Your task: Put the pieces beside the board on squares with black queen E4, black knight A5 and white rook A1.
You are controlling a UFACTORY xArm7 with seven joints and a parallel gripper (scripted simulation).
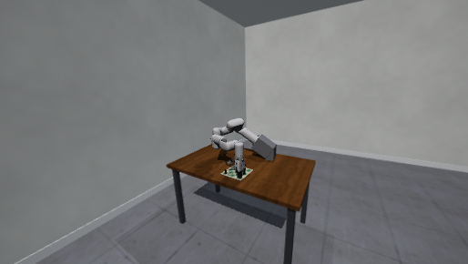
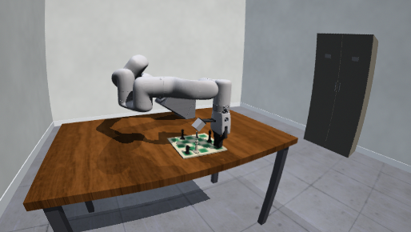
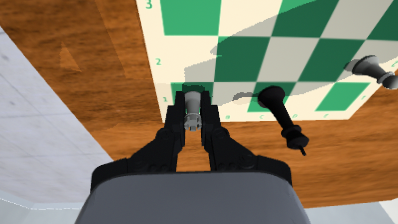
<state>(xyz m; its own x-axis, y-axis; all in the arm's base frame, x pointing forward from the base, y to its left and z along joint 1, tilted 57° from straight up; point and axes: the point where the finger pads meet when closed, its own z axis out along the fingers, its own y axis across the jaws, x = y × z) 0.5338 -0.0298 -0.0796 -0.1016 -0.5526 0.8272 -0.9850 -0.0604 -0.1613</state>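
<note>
Now: the white rook 1 cm below my hand. From my hand the other things lie so: cream board: 8 cm behind, 7 cm to the right, 3 cm below; then black knight: 15 cm to the right, 2 cm behind, 1 cm below; then black queen: 8 cm behind, 1 cm to the left.
</note>
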